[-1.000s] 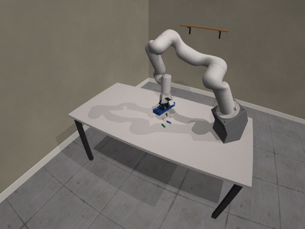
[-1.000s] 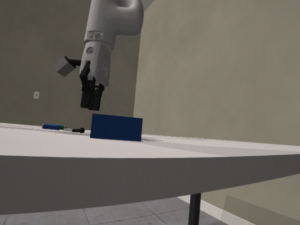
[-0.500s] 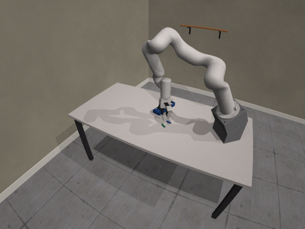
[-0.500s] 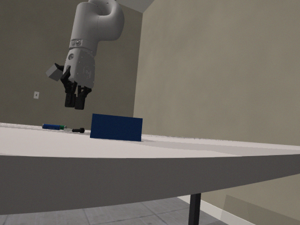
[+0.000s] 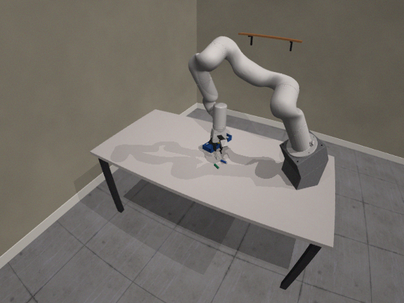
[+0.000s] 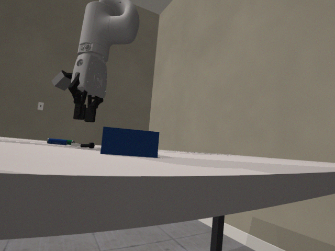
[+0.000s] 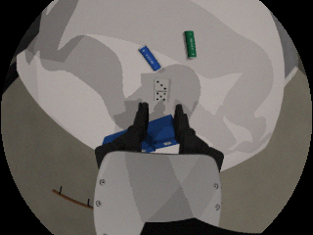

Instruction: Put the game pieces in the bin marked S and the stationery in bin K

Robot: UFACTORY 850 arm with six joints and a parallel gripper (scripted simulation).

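Now: hand 80 mm above the white domino. Also, from my hand: blue battery: 70 mm behind, 10 mm to the left, 80 mm below; then green battery: 60 mm behind, 80 mm to the left, 80 mm below; then black bolt: 30 mm ahead, 70 mm to the right, 80 mm below.
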